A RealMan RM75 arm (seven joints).
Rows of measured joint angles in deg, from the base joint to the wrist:
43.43 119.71 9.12 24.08 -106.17 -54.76 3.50
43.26 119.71 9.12 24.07 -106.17 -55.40 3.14
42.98 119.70 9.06 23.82 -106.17 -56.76 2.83
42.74 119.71 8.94 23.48 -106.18 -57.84 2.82
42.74 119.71 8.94 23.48 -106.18 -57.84 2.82
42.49 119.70 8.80 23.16 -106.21 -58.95 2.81
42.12 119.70 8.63 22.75 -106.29 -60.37 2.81
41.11 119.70 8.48 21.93 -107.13 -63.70 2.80
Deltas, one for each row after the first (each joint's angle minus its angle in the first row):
-0.17 0.00 0.00 -0.01 0.00 -0.64 -0.36
-0.45 -0.01 -0.06 -0.26 0.00 -2.00 -0.67
-0.69 0.00 -0.18 -0.60 -0.01 -3.08 -0.68
-0.69 0.00 -0.18 -0.60 -0.01 -3.08 -0.68
-0.94 -0.01 -0.32 -0.92 -0.04 -4.19 -0.69
-1.31 -0.01 -0.49 -1.33 -0.12 -5.61 -0.69
-2.32 -0.01 -0.64 -2.15 -0.96 -8.94 -0.70

